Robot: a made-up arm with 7 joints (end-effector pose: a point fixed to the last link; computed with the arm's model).
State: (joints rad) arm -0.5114 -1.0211 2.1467 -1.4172 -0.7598 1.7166 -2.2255
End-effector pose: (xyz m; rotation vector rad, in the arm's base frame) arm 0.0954 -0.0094 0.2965 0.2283 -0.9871 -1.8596
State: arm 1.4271 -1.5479 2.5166 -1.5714 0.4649 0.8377 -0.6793
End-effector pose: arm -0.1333 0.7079 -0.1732 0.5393 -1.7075 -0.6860
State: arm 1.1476 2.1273 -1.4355 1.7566 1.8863 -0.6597 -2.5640
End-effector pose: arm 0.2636 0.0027 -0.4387 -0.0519 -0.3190 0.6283
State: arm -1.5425 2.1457 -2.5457 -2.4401 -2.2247 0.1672 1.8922
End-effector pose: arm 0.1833 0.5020 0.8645 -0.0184 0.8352 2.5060
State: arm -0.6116 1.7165 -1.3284 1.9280 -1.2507 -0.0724 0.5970
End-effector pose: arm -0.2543 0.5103 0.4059 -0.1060 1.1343 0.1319
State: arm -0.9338 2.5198 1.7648 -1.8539 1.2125 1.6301 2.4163
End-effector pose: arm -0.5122 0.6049 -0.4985 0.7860 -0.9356 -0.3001
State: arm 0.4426 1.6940 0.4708 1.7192 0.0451 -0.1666 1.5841
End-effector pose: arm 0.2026 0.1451 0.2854 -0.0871 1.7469 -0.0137
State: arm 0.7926 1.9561 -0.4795 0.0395 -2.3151 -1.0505 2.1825
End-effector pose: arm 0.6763 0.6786 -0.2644 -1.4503 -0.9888 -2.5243
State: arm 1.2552 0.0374 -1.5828 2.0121 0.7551 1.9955 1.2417
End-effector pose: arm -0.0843 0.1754 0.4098 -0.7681 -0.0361 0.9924
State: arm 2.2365 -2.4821 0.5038 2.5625 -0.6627 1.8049 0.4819
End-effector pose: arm 0.0896 0.3905 0.1449 -1.8293 2.4806 -0.1307
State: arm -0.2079 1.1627 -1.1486 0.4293 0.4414 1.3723 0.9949
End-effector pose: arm 0.3500 0.0591 0.2386 0.1675 0.0490 1.6862
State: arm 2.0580 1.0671 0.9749 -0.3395 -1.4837 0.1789 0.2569
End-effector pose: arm 0.5833 0.3796 0.2108 -0.2271 -1.1689 -0.6221
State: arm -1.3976 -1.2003 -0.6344 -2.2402 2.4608 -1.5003 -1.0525
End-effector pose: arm -0.3074 1.0569 -0.2625 -0.3569 2.0823 -1.5508
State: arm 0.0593 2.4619 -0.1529 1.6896 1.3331 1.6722 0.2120
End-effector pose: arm -0.2351 0.2734 -0.3690 -2.4274 -0.1975 -0.3840
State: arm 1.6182 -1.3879 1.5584 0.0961 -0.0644 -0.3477 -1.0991
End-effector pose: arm 0.1233 0.3040 0.1827 0.1942 2.8735 0.8262
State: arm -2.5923 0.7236 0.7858 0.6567 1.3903 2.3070 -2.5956
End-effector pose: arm -0.0283 -0.4403 0.3939 -0.0226 1.3477 1.3539
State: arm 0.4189 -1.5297 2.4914 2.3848 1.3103 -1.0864 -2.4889
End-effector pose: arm -0.3689 0.7361 0.4664 2.3772 0.2483 0.2237
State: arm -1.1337 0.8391 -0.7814 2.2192 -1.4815 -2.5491 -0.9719
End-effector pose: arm -0.6620 0.5178 0.4954 0.5536 0.2779 0.5497
